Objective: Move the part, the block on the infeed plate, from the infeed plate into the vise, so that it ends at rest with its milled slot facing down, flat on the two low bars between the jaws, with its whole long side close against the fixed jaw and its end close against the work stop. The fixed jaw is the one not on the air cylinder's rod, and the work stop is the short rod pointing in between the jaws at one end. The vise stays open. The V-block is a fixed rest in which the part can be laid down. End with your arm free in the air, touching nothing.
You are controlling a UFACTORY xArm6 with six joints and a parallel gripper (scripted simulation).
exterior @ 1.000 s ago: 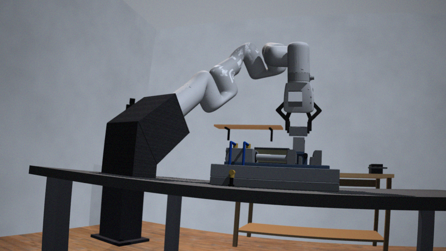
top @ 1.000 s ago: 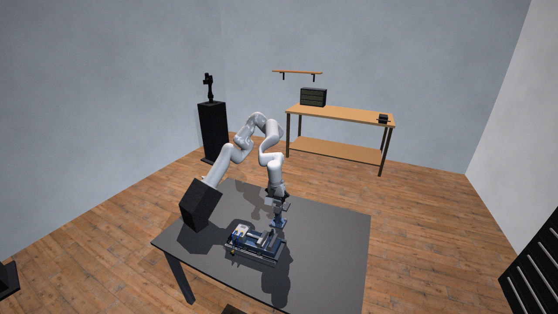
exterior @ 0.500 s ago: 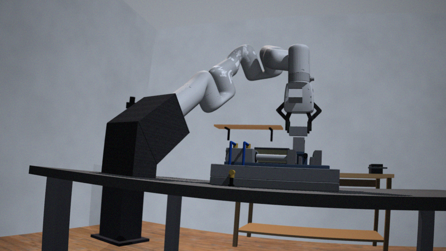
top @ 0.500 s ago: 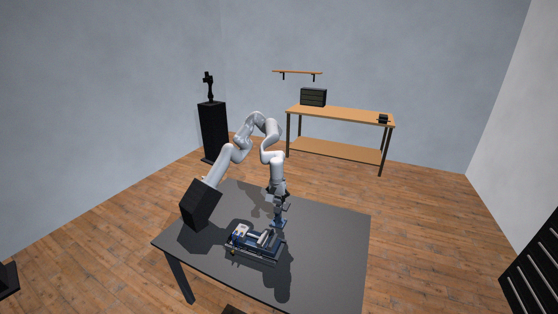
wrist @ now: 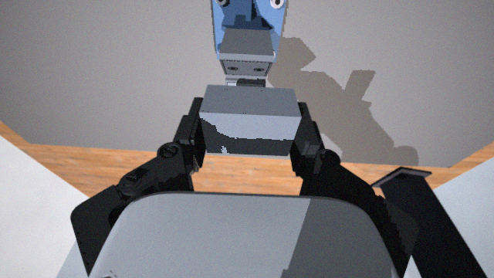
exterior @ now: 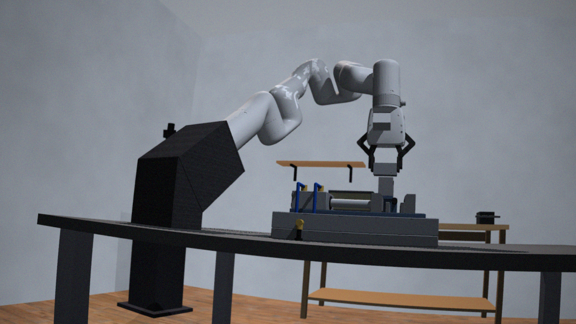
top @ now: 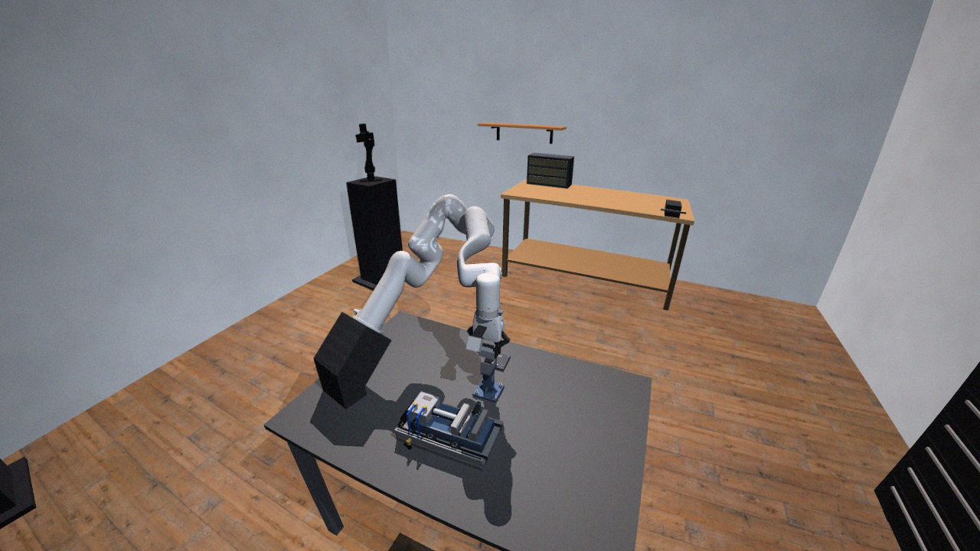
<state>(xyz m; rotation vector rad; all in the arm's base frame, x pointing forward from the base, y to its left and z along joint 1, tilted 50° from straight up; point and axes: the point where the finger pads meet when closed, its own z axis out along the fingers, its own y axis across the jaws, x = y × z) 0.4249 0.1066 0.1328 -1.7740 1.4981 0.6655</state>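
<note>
Right now my hand is 20 mm above the part. From my hand the other things lie so: moving jaw: 40 mm ahead, 220 mm to the right, 120 mm below; then work stop: 60 mm ahead, 170 mm to the right, 110 mm below; then fixed jaw: 100 mm ahead, 210 mm to the right, 120 mm below.
</note>
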